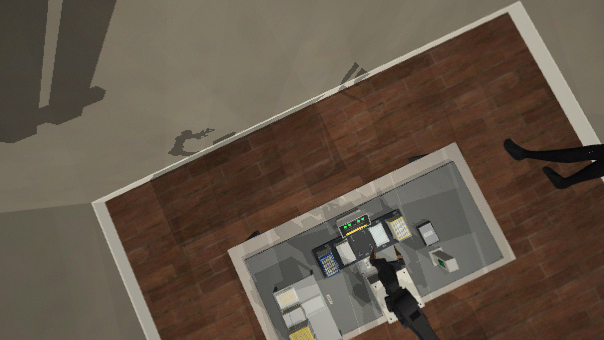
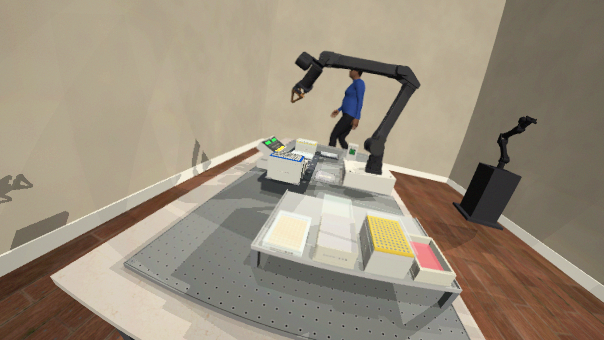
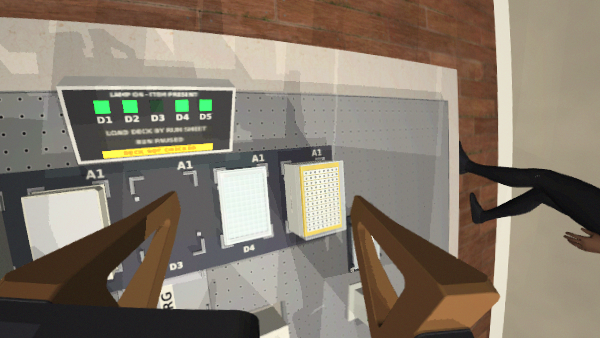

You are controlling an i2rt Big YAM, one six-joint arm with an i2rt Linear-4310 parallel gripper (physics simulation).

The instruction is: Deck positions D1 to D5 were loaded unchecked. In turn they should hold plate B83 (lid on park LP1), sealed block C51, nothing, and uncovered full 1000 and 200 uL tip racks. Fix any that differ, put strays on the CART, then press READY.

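Places are measured from the arm's base along level axes (x back, y right, z up), in centimetres.
Where they show: gripper, fingertip midpoint: (image 1: 383, 246) (image 2: 295, 99) (image 3: 267, 202); arm's base, link origin: (image 2: 373, 170).
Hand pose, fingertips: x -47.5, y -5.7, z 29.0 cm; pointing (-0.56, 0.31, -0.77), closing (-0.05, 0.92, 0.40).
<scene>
Things, the pixels of their centre, and the offset from my fingertips. "spot": a spot on its surface instead. Level surfaces: height alone.
- dark deck, surface height: dz -31.8 cm
- blue-rimmed tip rack, body centre: (image 2: 286, 166) (image 1: 328, 262) dx +12.0, dy -28.0, dz -26.9 cm
- lidded item, body centre: (image 3: 73, 236) (image 1: 345, 251) dx +9.9, dy -15.7, dz -29.7 cm
- yellow-rimmed tip rack, body centre: (image 3: 321, 198) (image 2: 306, 142) (image 1: 400, 228) dx +3.7, dy +20.9, dz -25.9 cm
- status panel, surface spot: (image 3: 155, 125) (image 2: 274, 144) (image 1: 354, 226) spot: dx -5.7, dy -6.2, dz -25.1 cm
- raised shelf, surface spot: (image 2: 280, 200) spot: dx +19.9, dy -48.1, dz -30.3 cm
- orange-welled plate, body centre: (image 2: 289, 229) (image 1: 287, 298) dx +28.0, dy -59.7, dz -29.6 cm
- whitish box, body centre: (image 2: 336, 237) (image 1: 294, 315) dx +38.6, dy -57.9, dz -28.8 cm
- yellow rack, body centre: (image 2: 387, 234) (image 1: 301, 336) dx +49.3, dy -56.1, dz -25.1 cm
- pink-floored bin, body centre: (image 2: 424, 256) dx +59.9, dy -54.4, dz -29.3 cm
- dark-framed tray, body centre: (image 3: 366, 240) (image 1: 428, 233) dx +16.0, dy +42.0, dz -35.5 cm
- green-faced box, body centre: (image 3: 378, 310) (image 2: 351, 152) (image 1: 444, 260) dx +32.3, dy +43.8, dz -30.4 cm
My gripper (image 1: 386, 250) (image 2: 297, 97) (image 3: 267, 202) is open and empty, high above the dark deck (image 3: 120, 182). A blue-rimmed tip rack (image 1: 329, 264) (image 2: 286, 167) stands at D1. A plain whitish block or lidded item (image 1: 345, 252) (image 3: 62, 220) sits at D2; its label is unreadable. D3 (image 1: 362, 243) (image 3: 165, 215) is bare. A pale, clear-looking plate (image 1: 379, 234) (image 3: 245, 205) lies at D4. A yellow-rimmed tip rack (image 1: 400, 228) (image 2: 306, 146) (image 3: 322, 200) stands at D5. The status panel (image 1: 354, 226) (image 2: 274, 144) (image 3: 155, 125) shows green lamps except D3.
A raised shelf (image 2: 280, 200) holds an orange-welled plate (image 1: 286, 298) (image 2: 287, 232), a whitish box (image 2: 336, 240), a yellow rack (image 1: 301, 334) (image 2: 389, 242) and a pink-floored bin (image 2: 427, 257). A dark-framed tray (image 1: 428, 233) and a green-faced box (image 1: 445, 261) (image 2: 352, 151) stand beyond D5.
</scene>
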